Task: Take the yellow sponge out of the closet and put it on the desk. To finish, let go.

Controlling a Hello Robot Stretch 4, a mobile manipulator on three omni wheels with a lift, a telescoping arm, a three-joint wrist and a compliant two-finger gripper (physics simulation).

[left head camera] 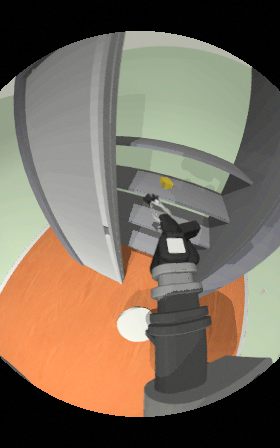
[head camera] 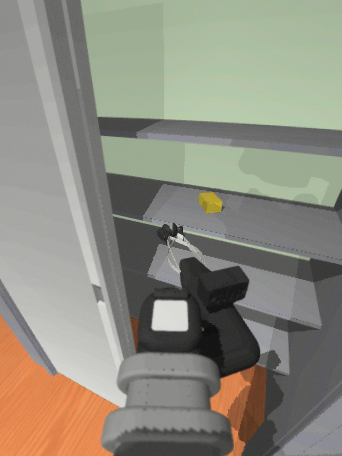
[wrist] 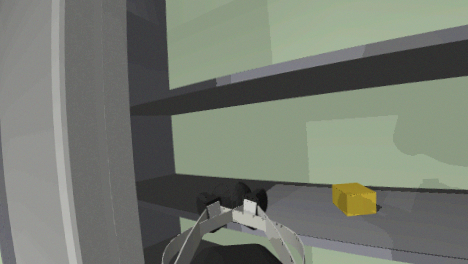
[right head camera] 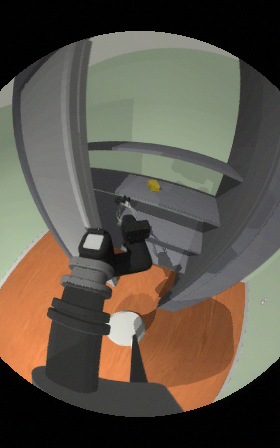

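Pixels of known places: gripper, between the fingertips: (left head camera: 148, 195) (head camera: 168, 227) (wrist: 231, 197) (right head camera: 121, 196); robot's base, origin of its link: (left head camera: 135, 323) (right head camera: 125, 327).
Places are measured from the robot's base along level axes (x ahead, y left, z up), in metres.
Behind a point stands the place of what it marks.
The yellow sponge (head camera: 210, 202) {z 1.161, x 0.857, y -0.140 m} (left head camera: 166, 183) {z 1.154, x 0.853, y -0.139 m} (right head camera: 153, 186) {z 1.152, x 0.853, y -0.147 m} (wrist: 354, 199) {z 1.150, x 0.852, y -0.143 m} lies on a middle shelf (head camera: 270, 231) {z 1.116, x 0.724, y -0.338 m} (wrist: 310, 220) {z 1.116, x 0.825, y -0.053 m} of the grey closet, near the shelf's back edge. My gripper (head camera: 171, 232) {z 1.241, x 0.543, y 0.014 m} (left head camera: 151, 199) {z 1.241, x 0.543, y 0.014 m} (right head camera: 122, 200) {z 1.241, x 0.543, y 0.014 m} (wrist: 231, 197) {z 1.241, x 0.543, y 0.014 m} is shut, its two dark fingertips together with no object seen between them. It is in front of the shelf, apart from the sponge. In the wrist view the sponge is to the right of the fingertips. The desk does not show in these views.
A tall grey closet door (head camera: 55, 200) {z 1.312, x 0.541, y 0.277 m} (left head camera: 65, 150) {z 1.441, x 0.581, y 0.381 m} (right head camera: 47, 145) {z 1.508, x 0.578, y 0.375 m} (wrist: 95, 150) {z 1.295, x 0.535, y 0.177 m} stands open at the left, close to my wrist. An upper shelf (head camera: 225, 138) {z 1.420, x 0.717, y -0.137 m} (wrist: 300, 70) {z 1.401, x 0.758, y -0.054 m} spans above the sponge. A white disc (left head camera: 134, 324) {z 0.187, x -0.003, y 0.023 m} (right head camera: 125, 328) {z 0.187, x -0.002, y -0.011 m} is on the orange wooden floor (left head camera: 70, 330) {z -0.028, x -0.235, y 0.779 m}.
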